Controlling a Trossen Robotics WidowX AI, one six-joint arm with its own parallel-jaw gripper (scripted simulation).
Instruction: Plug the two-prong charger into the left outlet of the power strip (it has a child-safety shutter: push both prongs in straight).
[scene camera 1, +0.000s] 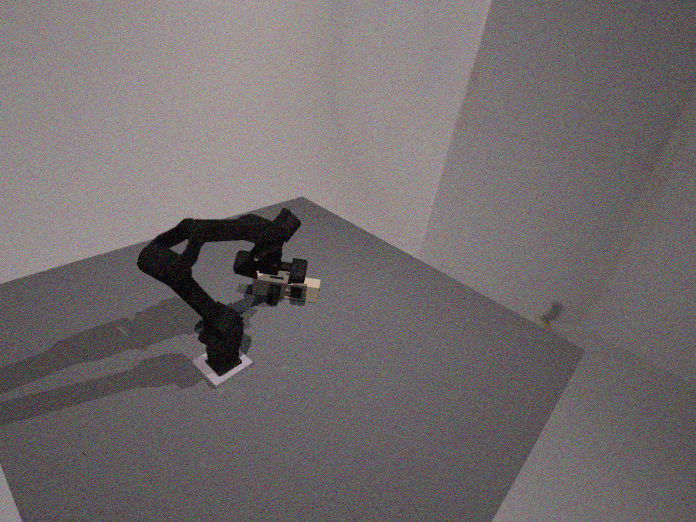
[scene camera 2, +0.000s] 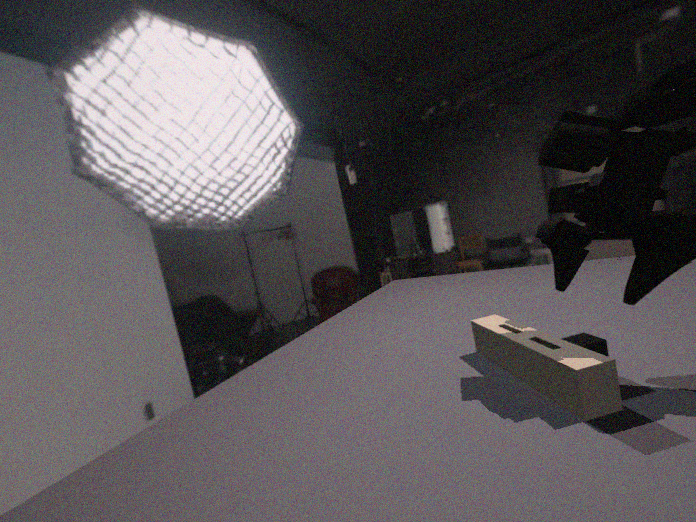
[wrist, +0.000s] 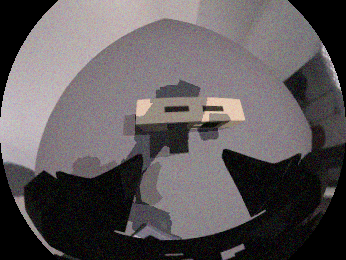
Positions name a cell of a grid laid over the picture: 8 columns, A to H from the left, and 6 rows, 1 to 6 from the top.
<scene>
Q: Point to the gripper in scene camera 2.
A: At G4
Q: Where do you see the gripper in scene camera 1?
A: D4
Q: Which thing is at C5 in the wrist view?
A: The gripper.
</scene>
